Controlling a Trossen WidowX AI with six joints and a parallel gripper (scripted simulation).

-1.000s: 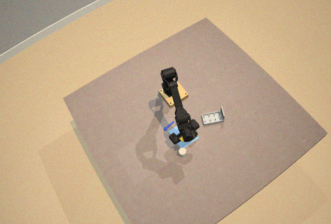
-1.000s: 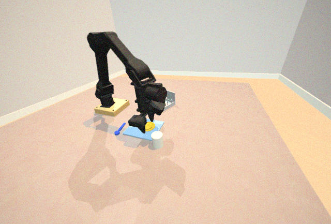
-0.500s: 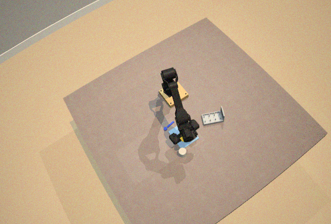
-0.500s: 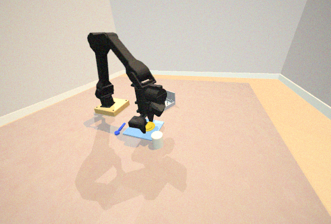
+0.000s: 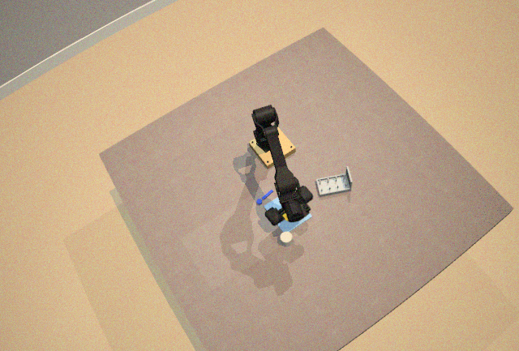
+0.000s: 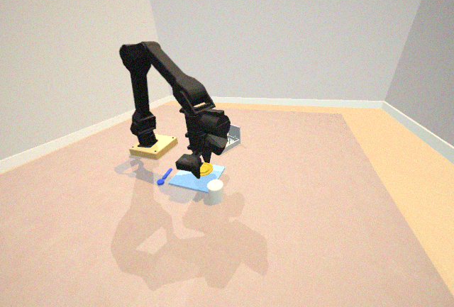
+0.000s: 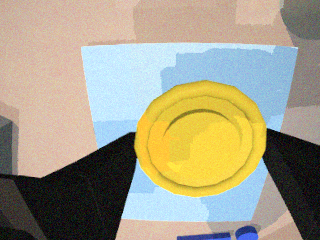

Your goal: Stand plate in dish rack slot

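The light blue mat lies 20 mm behind my gripper tip, 10 mm to the left of it and 20 mm below it. Also, from my gripper tip: blue spoon: 140 mm behind, 20 mm to the right, 20 mm below; then white cup: 60 mm ahead, 80 mm to the right; then yellow plate: 10 mm above.
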